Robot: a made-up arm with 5 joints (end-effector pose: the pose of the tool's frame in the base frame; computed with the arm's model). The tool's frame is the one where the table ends. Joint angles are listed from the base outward.
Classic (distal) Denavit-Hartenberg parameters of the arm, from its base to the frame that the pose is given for. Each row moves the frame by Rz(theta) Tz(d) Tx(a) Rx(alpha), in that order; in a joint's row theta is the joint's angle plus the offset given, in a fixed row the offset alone. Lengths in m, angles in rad.
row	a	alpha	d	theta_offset
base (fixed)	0.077	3.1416	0	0
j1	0.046	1.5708	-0.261	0
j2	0.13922	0	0	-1.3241
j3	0.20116	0	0	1.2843
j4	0	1.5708	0	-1.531
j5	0	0	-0.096	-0.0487
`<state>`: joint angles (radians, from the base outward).
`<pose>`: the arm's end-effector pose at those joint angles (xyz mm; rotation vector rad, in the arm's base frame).
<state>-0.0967 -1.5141 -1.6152 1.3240 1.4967</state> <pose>-231.8 -30.0 390.4 1.8536 2.3127 0.2436</pose>
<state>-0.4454 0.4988 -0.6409 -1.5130 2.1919</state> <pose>375.0 142.3 495.3 2.3387 2.0591 0.1264</pose>
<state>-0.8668 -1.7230 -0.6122 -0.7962 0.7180</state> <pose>-138.9 -254.2 414.7 -0.1690 1.7059 1.1789</pose>
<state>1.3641 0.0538 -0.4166 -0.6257 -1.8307</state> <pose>143.7 -318.2 553.0 -0.7598 2.8833 0.8923</pose>
